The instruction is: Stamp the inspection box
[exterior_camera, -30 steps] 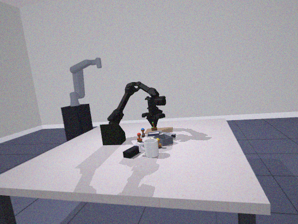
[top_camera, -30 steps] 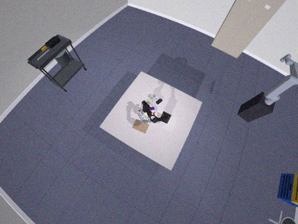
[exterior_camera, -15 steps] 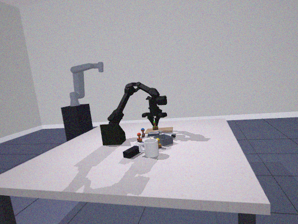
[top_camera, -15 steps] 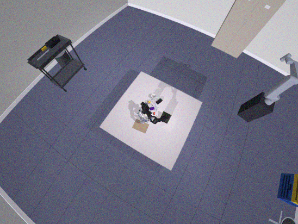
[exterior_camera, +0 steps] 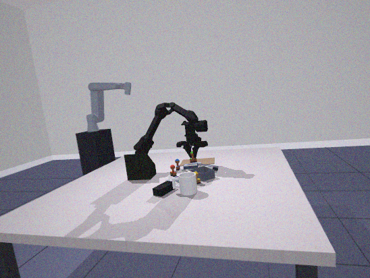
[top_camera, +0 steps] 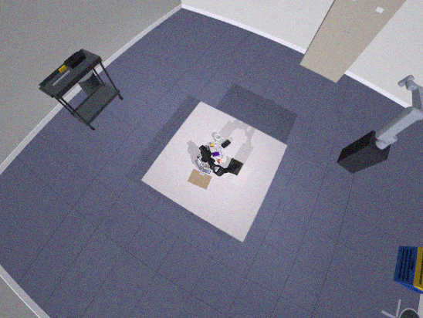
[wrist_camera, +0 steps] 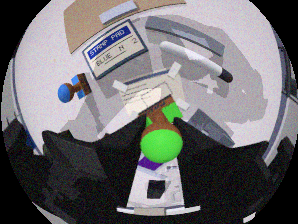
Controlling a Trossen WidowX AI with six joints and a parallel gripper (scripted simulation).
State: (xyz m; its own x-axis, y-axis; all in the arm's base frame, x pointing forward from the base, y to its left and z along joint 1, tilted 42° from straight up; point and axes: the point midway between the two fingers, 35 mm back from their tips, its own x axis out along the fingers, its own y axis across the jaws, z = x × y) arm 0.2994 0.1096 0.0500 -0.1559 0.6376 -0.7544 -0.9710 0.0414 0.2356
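My gripper tip is 8 cm above the cream card and 1 cm past it. Round my gripper tip: red-knobbed stamp (10 cm behind, 8 cm to the right, 6 cm below); then grey bar (10 cm to the left, 8 cm below, 6 cm ahead); then marker (9 cm ahead, 7 cm below, 4 cm to the left).
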